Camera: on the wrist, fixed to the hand. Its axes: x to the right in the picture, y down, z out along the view.
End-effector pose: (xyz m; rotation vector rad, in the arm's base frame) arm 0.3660 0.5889 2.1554 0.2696 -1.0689 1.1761
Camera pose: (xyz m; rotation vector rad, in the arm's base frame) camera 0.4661 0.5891 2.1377 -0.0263 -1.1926 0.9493
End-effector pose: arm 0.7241 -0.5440 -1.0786 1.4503 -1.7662 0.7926
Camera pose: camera 0.8118 -0.4989 -1.0540 1.1995 -1.7354 0.4786
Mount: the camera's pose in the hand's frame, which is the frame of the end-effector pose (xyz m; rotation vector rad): -0.0151 -0.0785 -0.0628 -0.3502 0.0606 -0.0244
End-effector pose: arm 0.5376 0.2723 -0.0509 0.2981 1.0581 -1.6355
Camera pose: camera 0.4540 0.3289 -0.0388 0.1026 1.3743 -1.4375
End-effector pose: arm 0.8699 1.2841 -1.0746 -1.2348 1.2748 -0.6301
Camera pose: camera 0.8282 1.2542 -0.9869 -1.5280 1.4650 -0.4761
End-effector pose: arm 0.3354 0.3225 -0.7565 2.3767 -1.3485 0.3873
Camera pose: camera 0.3924 0.3991 -0.7217 2.0741 -1.2437 0.1949
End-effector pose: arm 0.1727 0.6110 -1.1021 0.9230 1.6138 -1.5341
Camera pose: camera 0.1102 0.6705 -1.0483 0.7632 1.8673 -1.1947
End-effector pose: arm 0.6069 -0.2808 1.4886 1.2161 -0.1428 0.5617
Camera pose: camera 0.6198 -0.2465 1.3938 0.8589 -0.1671 0.5265
